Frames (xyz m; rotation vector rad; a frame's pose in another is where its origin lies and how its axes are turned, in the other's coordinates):
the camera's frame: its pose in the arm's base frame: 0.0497 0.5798 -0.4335 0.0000 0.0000 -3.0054
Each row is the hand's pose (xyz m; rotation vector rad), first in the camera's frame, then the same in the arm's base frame.
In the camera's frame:
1: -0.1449 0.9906 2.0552 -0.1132 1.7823 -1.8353
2: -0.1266 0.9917 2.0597 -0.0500 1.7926 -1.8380
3: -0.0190 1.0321 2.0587 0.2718 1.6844 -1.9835
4: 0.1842 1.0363 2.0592 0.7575 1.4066 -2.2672
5: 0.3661 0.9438 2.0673 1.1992 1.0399 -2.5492
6: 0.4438 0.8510 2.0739 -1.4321 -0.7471 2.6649
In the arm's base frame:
1: 0.3278 -0.3820 1.6217 -1.4956 -0.1979 0.7505
2: 0.3098 -0.3855 1.6262 -1.5053 -0.1449 0.7427
3: 0.2087 -0.4402 1.6252 -1.3900 0.1281 0.6845
4: 0.0079 -0.4719 1.6257 -1.1105 0.5038 0.5109
5: -0.1849 -0.4050 1.6338 -0.7859 0.7905 0.2679
6: -0.2744 -0.3236 1.6404 -0.5688 0.9300 0.0958

